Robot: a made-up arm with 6 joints.
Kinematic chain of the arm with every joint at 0, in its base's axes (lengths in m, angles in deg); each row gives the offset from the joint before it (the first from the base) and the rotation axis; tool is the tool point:
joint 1: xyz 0 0 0.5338 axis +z
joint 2: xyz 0 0 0 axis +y
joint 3: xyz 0 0 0.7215 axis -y
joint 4: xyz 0 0 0 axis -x
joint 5: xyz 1.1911 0 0 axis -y
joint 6: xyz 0 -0.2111 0 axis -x
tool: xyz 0 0 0
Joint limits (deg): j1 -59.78..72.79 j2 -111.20..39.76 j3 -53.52..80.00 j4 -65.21..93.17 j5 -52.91..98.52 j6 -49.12..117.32
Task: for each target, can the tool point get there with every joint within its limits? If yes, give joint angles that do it. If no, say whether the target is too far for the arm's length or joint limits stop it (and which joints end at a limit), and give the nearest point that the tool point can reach.
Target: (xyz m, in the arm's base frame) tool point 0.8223 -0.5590 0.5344
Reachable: yes | joints -23.53 1.83 -40.18 29.23 9.69 -10.87
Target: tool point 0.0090 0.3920 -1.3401
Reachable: no: joint limits stop it (at a limit: joint 1, joint 2, joint 4) | nearest point 0.2087 0.3746 -0.1173 | short by 1.239 m
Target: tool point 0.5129 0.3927 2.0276
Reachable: yes | joints 41.82 -20.06 12.63 76.49 -22.70 72.37
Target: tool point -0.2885 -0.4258 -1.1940
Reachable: no: joint limits stop it (at a limit: joint 1, joint 2, joint 3) | nearest point -0.0037 -0.4021 -0.0980 | short by 1.133 m
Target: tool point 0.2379 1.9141 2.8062
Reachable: no: too far | nearest point 0.3551 1.1857 2.0161 | short by 1.081 m
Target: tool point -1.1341 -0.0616 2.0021
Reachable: yes | joints -7.16 -57.21 61.03 -16.42 23.09 -2.09
